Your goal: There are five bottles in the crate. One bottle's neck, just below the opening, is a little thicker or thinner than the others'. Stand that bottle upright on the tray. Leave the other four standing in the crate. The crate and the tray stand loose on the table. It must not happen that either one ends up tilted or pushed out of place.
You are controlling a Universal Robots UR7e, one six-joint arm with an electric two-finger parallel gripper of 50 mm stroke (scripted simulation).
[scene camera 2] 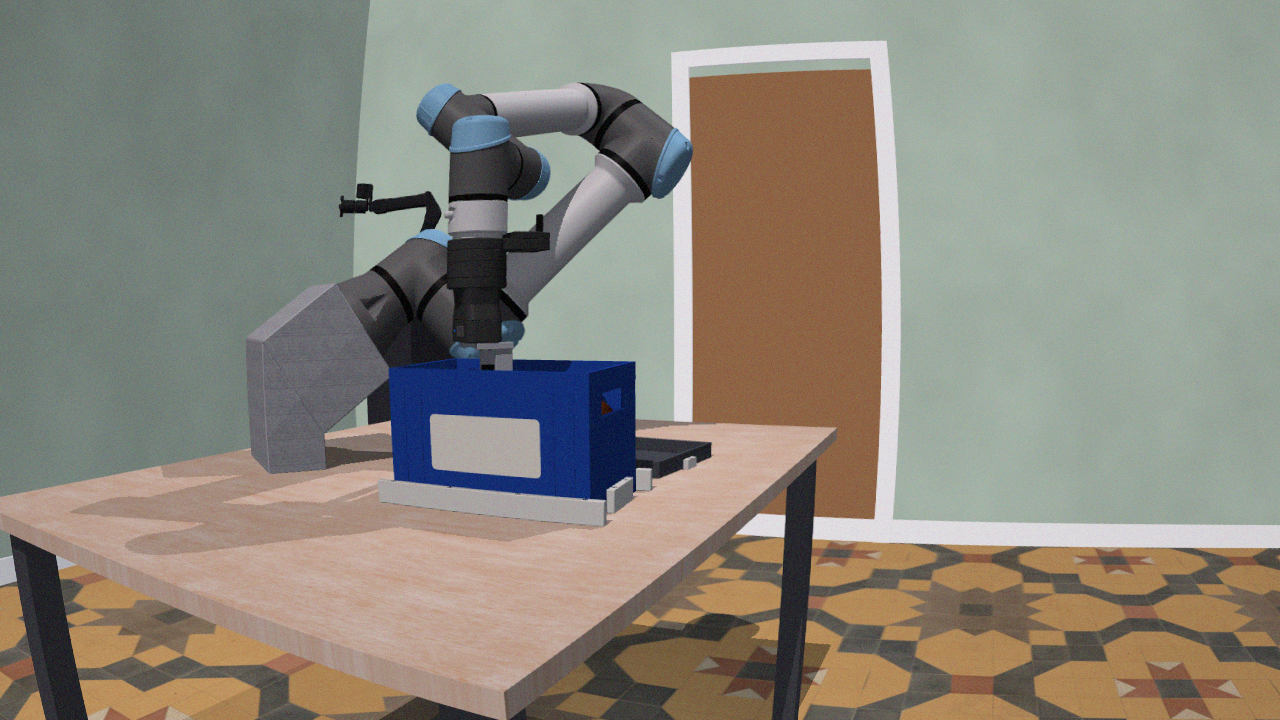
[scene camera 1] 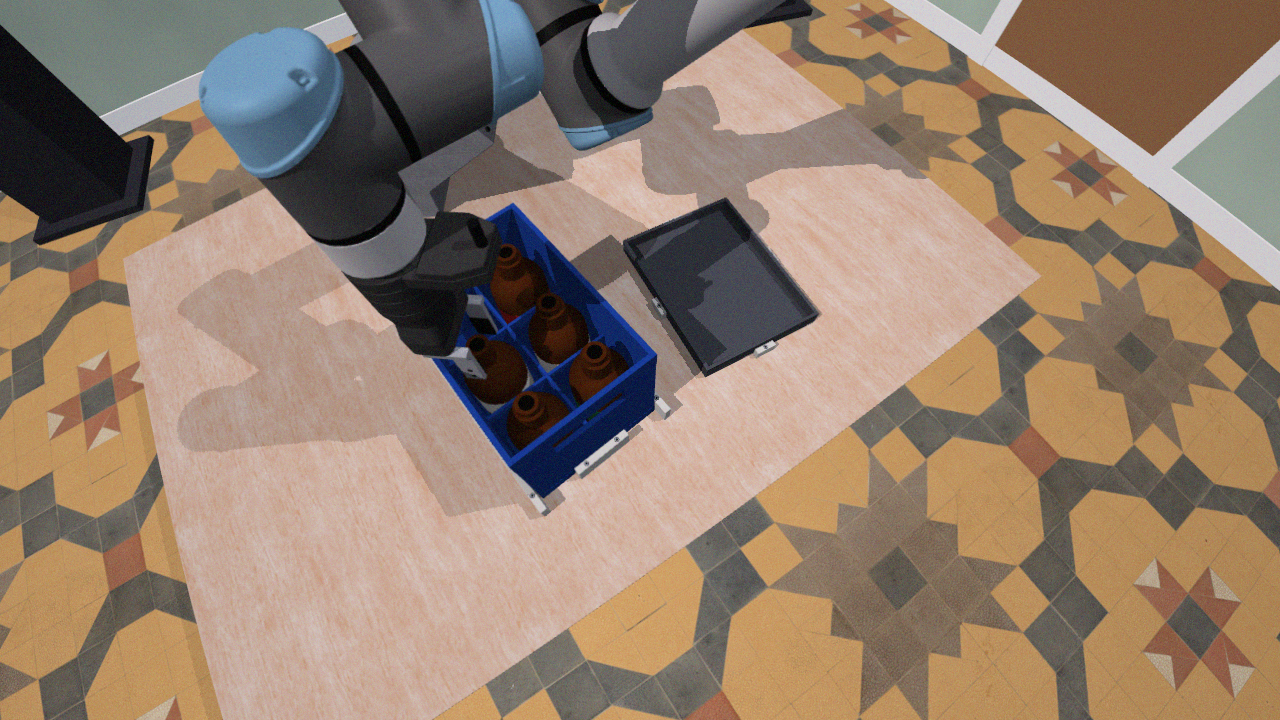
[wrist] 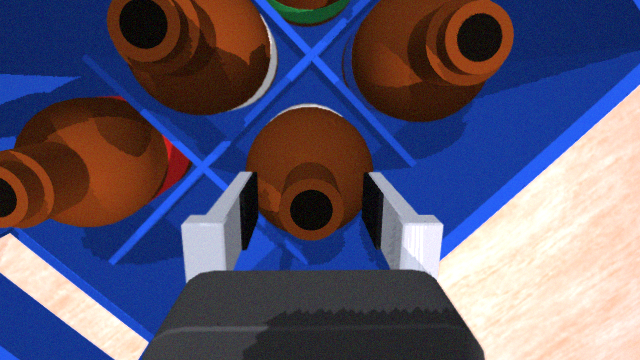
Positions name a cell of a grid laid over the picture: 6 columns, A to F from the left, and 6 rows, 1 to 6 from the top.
In view: the gripper (scene camera 1: C3), a bottle (scene camera 1: C4), a blue crate (scene camera 2: C4) and a bottle (scene camera 1: C3).
The blue crate is seen too in scene camera 1 (scene camera 1: C4) and in the wrist view (wrist: F2). The gripper also shows in the wrist view (wrist: C4).
